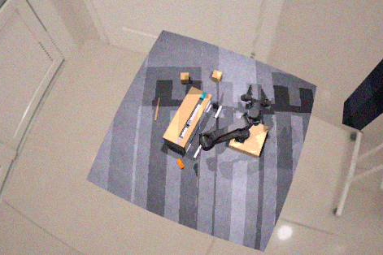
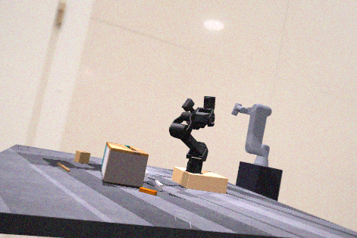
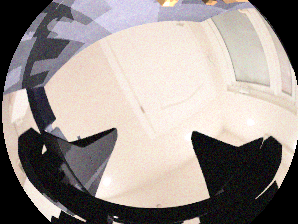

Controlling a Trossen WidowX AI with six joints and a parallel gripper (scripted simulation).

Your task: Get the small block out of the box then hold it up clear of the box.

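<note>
Right now the clear-fronted box is 32 cm ahead of my gripper tip, 21 cm to the left of it and 31 cm below it. From my gripper tip the other things lie so: thin tan stick (59 cm ahead, 17 cm to the left, 37 cm below).
</note>
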